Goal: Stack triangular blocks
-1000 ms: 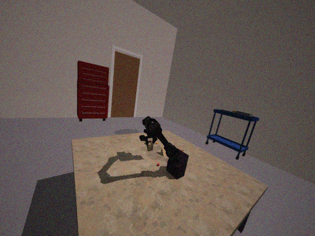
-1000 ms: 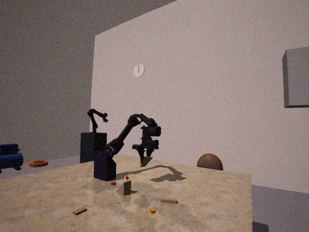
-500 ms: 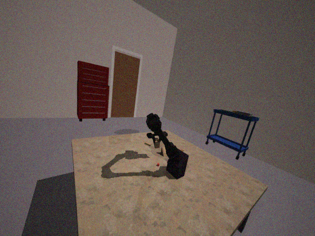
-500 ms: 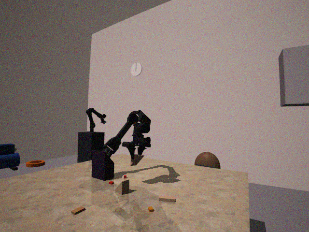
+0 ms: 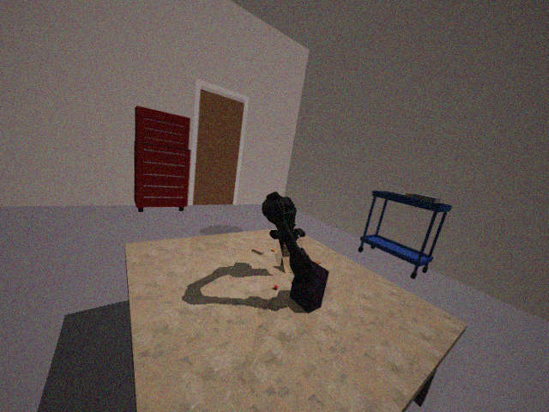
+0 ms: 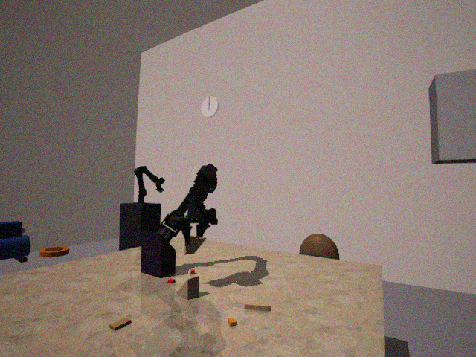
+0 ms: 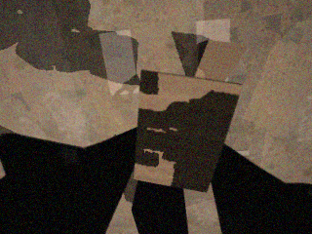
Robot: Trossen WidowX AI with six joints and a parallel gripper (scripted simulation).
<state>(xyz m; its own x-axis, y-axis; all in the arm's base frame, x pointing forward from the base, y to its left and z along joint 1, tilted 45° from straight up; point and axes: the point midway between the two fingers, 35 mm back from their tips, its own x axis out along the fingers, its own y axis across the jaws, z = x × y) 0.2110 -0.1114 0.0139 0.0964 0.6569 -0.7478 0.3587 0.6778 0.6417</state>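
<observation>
My gripper tip is now 160 mm above the small red piece and 100 mm past it. Also, from my gripper tip: small orange piece 230 mm ahead, 170 mm to the right, 160 mm below; then brown bar 310 mm to the right, 160 mm below, 30 mm behind; then tan bar 270 mm ahead, 150 mm below, 60 mm to the right.
</observation>
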